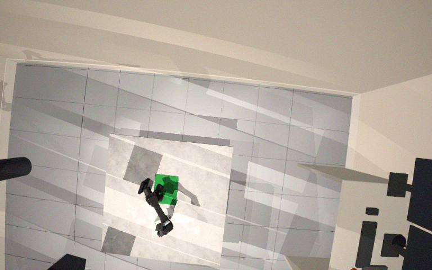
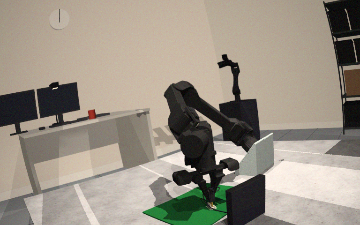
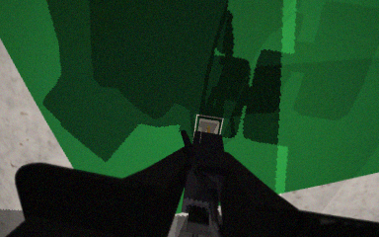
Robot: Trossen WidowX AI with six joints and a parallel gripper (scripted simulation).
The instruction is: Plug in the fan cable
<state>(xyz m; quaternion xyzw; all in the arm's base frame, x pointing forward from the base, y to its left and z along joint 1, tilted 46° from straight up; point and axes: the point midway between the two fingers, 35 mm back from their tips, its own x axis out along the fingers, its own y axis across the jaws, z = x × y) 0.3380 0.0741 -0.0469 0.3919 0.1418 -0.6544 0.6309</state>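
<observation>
My gripper tip is now 10 mm below the fan plug. Also, from my gripper tip: four-pin fan header 40 mm below; fan 10 mm ahead, 150 mm to the left, 20 mm above; green board 10 mm behind, 50 mm to the right, 60 mm below.
</observation>
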